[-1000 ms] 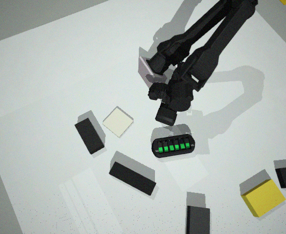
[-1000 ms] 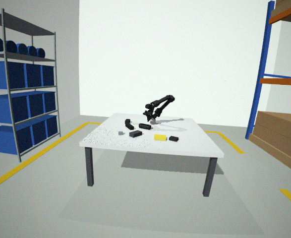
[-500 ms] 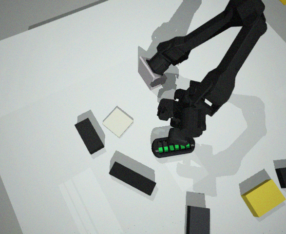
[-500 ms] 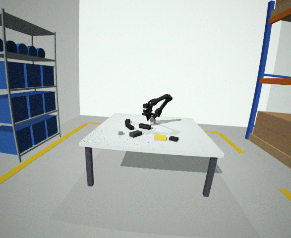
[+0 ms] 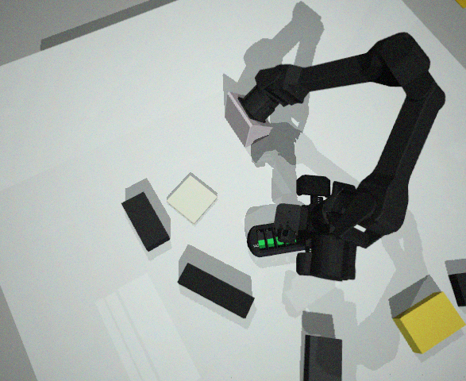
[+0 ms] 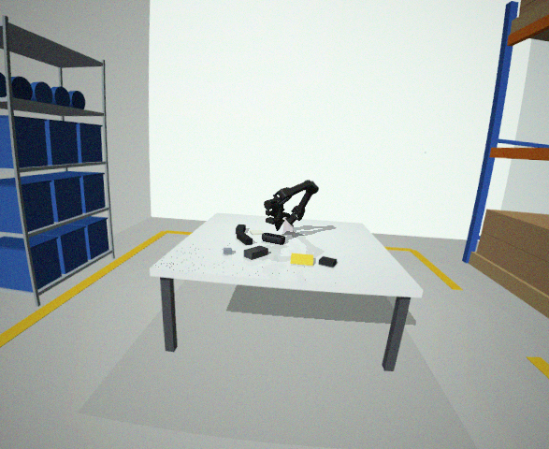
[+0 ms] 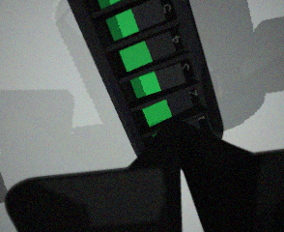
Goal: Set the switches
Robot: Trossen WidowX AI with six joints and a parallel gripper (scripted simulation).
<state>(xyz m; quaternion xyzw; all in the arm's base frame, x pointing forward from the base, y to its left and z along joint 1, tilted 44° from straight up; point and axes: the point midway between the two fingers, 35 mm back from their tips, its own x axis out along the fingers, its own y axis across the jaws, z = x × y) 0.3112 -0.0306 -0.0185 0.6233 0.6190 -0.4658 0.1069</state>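
Right now the long dark block is 30 mm ahead of my gripper tip, 210 mm to the right of it and 60 mm below it. The rest, counted from my gripper tip: yellow block (280 mm ahead, 180 mm to the left, 70 mm below); cream tile (180 mm behind, 170 mm to the right, 80 mm below).
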